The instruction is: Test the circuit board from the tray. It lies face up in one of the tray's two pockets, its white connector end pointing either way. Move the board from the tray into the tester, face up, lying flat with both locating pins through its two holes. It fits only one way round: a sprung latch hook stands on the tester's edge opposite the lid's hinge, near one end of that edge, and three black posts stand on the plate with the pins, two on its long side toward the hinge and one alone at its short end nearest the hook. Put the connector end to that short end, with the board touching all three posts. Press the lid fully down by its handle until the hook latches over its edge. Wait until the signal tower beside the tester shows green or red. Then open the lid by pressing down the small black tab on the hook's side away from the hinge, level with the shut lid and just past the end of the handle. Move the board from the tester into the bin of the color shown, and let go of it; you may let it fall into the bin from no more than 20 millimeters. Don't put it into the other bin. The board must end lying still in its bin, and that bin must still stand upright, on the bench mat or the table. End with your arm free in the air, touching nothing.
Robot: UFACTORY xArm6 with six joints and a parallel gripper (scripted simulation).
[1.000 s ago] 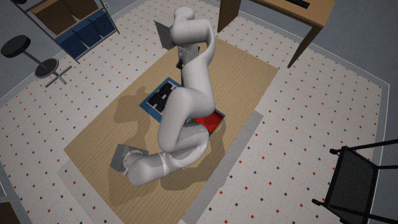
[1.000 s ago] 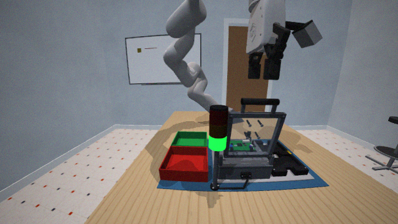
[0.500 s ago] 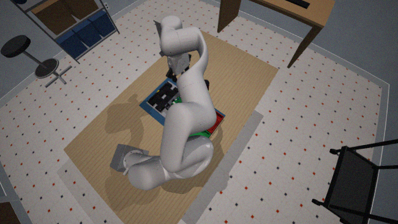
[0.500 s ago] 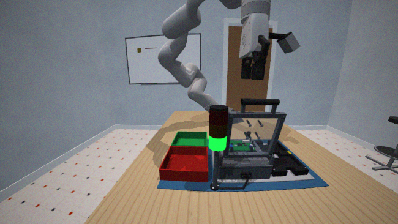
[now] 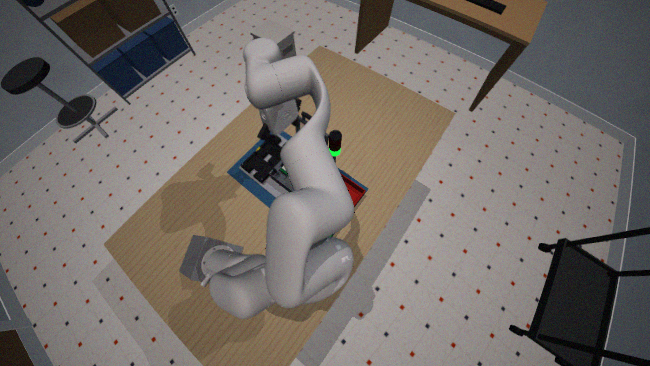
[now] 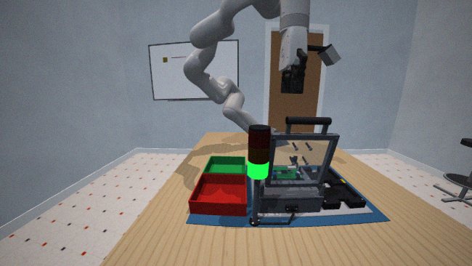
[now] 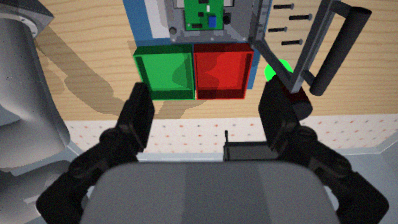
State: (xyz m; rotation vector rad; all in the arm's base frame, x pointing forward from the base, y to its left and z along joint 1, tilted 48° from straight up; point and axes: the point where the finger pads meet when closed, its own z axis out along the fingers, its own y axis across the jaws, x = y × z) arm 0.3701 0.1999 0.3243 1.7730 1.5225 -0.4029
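The green circuit board is 260 mm below my hand. Round my hand: clear lid (150 mm below, 110 mm ahead, 30 mm to the right); black latch hook (240 mm below, 70 mm to the left, 50 mm behind); plate (260 mm below, 10 mm to the left, 10 mm ahead).
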